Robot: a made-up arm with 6 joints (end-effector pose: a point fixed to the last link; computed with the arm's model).
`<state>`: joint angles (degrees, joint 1 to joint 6).
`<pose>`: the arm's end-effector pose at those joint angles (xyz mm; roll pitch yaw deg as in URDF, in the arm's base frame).
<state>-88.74 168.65 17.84 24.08 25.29 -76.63</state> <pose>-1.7 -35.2 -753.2 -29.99 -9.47 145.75</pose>
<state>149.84 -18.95 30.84 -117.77 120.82 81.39</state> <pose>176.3 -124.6 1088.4 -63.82 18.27 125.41</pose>
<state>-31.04 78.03 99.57 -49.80 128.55 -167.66</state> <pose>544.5 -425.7 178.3 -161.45 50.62 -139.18</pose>
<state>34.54 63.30 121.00 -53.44 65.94 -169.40</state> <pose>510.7 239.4 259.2 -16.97 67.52 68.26</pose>
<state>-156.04 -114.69 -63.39 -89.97 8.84 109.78</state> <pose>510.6 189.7 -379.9 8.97 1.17 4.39</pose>
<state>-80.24 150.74 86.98 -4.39 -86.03 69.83</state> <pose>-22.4 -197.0 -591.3 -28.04 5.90 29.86</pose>
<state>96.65 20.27 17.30 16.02 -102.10 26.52</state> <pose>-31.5 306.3 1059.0 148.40 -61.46 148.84</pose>
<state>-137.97 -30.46 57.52 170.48 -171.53 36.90</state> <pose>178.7 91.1 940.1 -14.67 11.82 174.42</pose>
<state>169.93 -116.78 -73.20 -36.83 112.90 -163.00</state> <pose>577.2 -69.7 -243.5 -123.88 62.73 83.93</pose>
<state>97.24 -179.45 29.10 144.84 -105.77 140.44</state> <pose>-16.9 -284.6 -597.4 -132.51 -22.25 71.63</pose>
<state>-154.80 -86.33 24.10 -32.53 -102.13 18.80</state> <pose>810.6 313.3 308.6 -23.18 -25.86 0.31</pose>
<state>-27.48 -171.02 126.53 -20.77 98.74 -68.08</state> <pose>-226.8 54.3 -260.4 129.52 32.07 -118.42</pose>
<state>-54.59 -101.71 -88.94 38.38 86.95 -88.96</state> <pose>-402.0 586.0 -121.0 -78.59 5.57 177.31</pose>
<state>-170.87 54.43 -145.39 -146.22 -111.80 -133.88</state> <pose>-320.2 -194.3 667.3 167.38 37.15 -135.98</pose>
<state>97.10 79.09 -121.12 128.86 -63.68 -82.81</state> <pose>-66.2 493.1 607.7 -149.82 -35.26 151.71</pose>
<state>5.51 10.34 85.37 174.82 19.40 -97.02</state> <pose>427.2 69.8 894.1 -103.92 11.97 94.34</pose>
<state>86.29 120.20 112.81 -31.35 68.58 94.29</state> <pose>63.5 300.6 -288.2 116.36 -20.72 -161.49</pose>
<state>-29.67 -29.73 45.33 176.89 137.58 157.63</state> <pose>-230.7 198.4 981.1 -30.27 -52.16 -175.68</pose>
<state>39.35 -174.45 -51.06 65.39 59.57 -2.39</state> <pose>-4.8 81.5 -699.9 -47.50 -25.24 -169.95</pose>
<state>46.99 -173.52 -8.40 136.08 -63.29 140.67</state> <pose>-180.6 -170.4 -754.8 -48.97 -44.18 -29.63</pose>
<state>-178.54 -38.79 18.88 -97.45 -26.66 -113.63</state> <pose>518.5 -47.2 1074.7 -165.96 27.56 -30.86</pose>
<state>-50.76 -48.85 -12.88 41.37 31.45 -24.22</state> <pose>-472.2 577.4 873.9 151.84 -31.85 -36.70</pose>
